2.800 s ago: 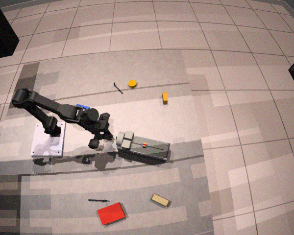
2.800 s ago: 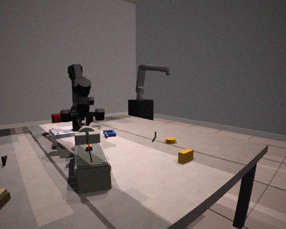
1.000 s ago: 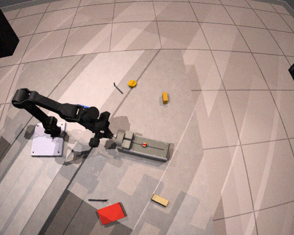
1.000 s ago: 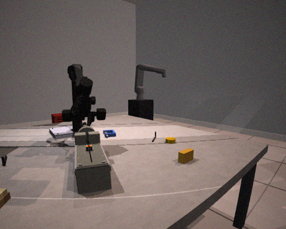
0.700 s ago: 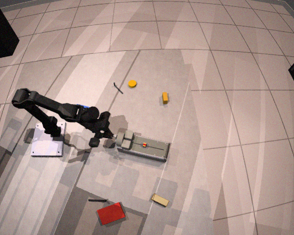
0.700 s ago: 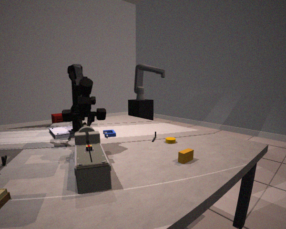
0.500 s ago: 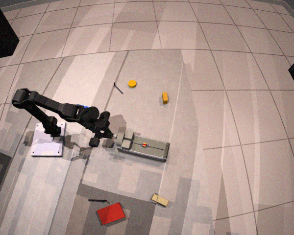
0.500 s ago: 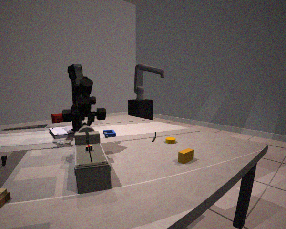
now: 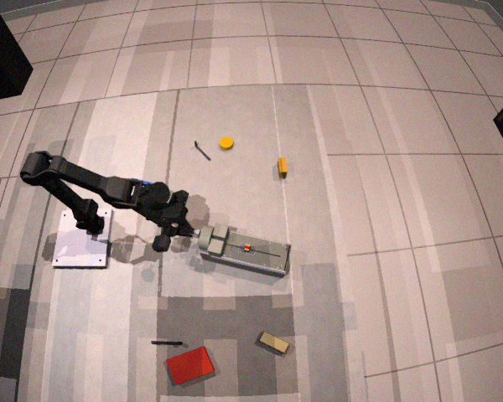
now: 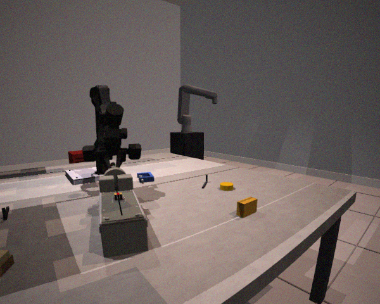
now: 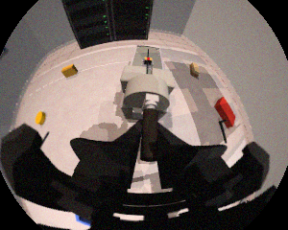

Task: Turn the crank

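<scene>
Right now the dark crank handle is 20 mm behind my gripper tip, 10 mm to the left of it and 20 mm above it. Also, from my gripper tip: blue block (200 mm behind, 220 mm to the left, 90 mm below); bent black rod (10 mm ahead, 380 mm to the left, 90 mm below); red pointer (160 mm ahead, 50 mm to the right, 10 mm below).
</scene>
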